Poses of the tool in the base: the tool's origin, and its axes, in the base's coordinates. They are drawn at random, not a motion.
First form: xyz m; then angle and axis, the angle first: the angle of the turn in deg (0 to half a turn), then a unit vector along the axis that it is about.
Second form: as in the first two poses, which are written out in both.
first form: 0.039 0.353 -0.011 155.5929 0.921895 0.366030 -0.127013
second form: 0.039 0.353 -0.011 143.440 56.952 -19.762
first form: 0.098 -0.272 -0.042 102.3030 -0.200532 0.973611 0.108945
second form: 0.098 -0.272 -0.042 -20.515 99.603 11.145
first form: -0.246 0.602 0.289 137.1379 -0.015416 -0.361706 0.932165
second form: -0.246 0.602 0.289 -2.114 -49.604 127.835
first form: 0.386 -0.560 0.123 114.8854 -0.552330 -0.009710 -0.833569
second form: 0.386 -0.560 0.123 -63.455 -1.116 -95.765
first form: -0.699 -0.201 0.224 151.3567 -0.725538 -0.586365 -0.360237
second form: -0.699 -0.201 0.224 -109.815 -88.750 -54.524
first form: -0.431 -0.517 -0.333 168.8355 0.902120 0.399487 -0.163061
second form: -0.431 -0.517 -0.333 152.310 67.448 -27.530
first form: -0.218 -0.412 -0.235 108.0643 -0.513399 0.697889 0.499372
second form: -0.218 -0.412 -0.235 -55.480 75.417 53.964
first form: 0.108 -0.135 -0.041 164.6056 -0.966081 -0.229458 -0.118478
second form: 0.108 -0.135 -0.041 -159.022 -37.770 -19.502
